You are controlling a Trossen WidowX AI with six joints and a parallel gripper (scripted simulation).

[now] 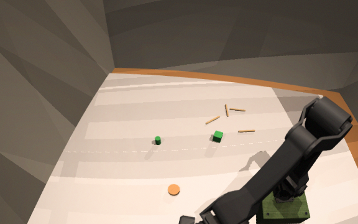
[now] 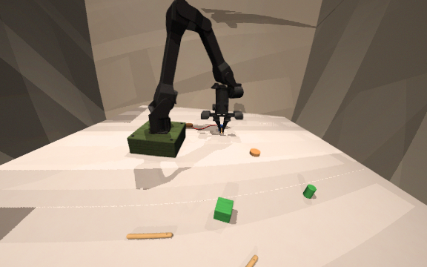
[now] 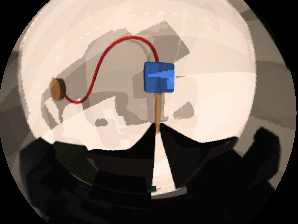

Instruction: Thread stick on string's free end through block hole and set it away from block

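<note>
Now: the small blue block 6 cm to the left of my gripper tip and 1 cm ahead of it. From my gripper tip the other things lie so: green cube: 39 cm to the right, 5 cm behind; then thin wooden stick: 4 cm to the left, 1 cm ahead; then round wooden button: 16 cm behind, 10 cm to the left, 1 cm below.
</note>
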